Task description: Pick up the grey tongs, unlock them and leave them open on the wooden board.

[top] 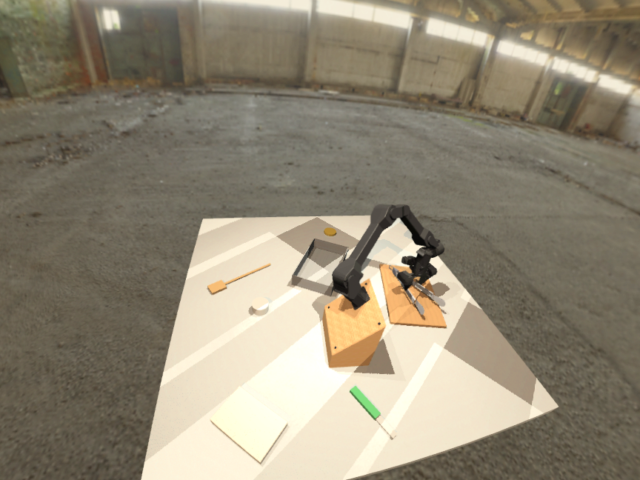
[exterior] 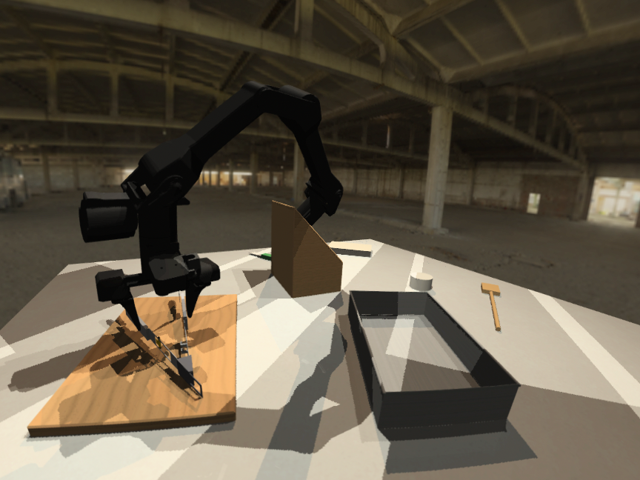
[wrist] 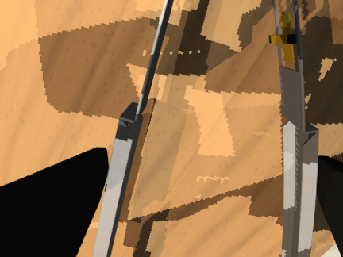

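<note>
Now: gripper tip 40 mm above the wooden board. Also, from my gripper tip: roasting tin (370 mm to the left, 200 mm ahead, 10 mm below); then yellow lock piece (50 mm ahead, 10 mm to the right); then green-handled tool (460 mm behind, 340 mm to the left, 40 mm below).
</note>
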